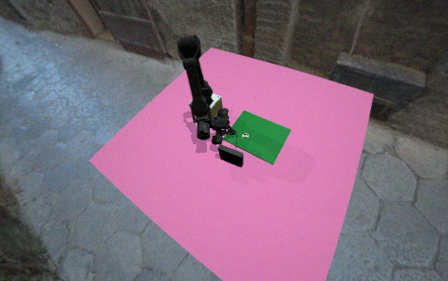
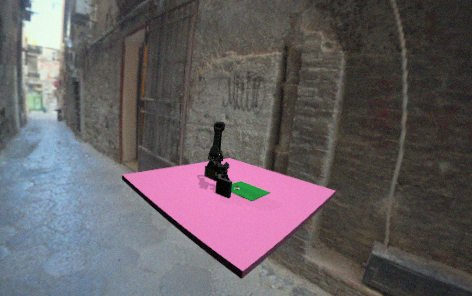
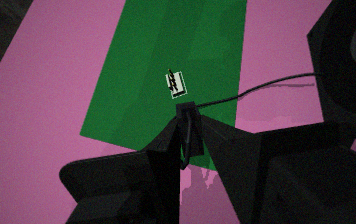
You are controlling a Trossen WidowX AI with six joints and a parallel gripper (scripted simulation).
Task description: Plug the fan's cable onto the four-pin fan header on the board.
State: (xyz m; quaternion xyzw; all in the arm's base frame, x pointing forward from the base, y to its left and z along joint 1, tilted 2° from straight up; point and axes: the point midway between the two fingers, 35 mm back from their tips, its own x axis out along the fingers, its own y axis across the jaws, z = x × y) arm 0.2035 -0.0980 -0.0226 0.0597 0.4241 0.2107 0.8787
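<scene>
Right now my gripper tip is 12 cm to the left of the black fan and 7 cm short of it. Also, from my gripper tip: black plug: 1 cm below, 1 cm behind; green board: 11 cm ahead, 8 cm to the left, 7 cm below.
</scene>
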